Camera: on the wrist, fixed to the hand. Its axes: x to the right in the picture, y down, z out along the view.
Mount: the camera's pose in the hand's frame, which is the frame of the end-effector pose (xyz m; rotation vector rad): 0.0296 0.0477 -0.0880 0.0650 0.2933 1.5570
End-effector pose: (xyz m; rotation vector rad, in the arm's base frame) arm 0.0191 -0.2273 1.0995 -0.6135 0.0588 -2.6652
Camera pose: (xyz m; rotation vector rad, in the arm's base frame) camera -0.0250 -0.2870 1.0261 -0.0167 0.3568 -1.1919
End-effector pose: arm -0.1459 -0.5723 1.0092 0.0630 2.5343 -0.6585
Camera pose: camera -0.2050 -0.4917 1.0394 1.9553 1.8369 -0.0388
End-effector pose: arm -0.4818 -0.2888 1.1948 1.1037 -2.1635 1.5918
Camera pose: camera -0.5556 -0.2169 1.2114 0.8916 2.0887 -1.4902
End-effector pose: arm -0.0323 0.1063 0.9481 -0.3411 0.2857 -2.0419
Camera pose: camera -0.0384 0.0630 0.8533 0.2244 0.4568 -0.5403
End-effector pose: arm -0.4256 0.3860 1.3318 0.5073 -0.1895 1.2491
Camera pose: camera -0.4728 0.4630 1.2794 0.1437 -0.3059 2.8280
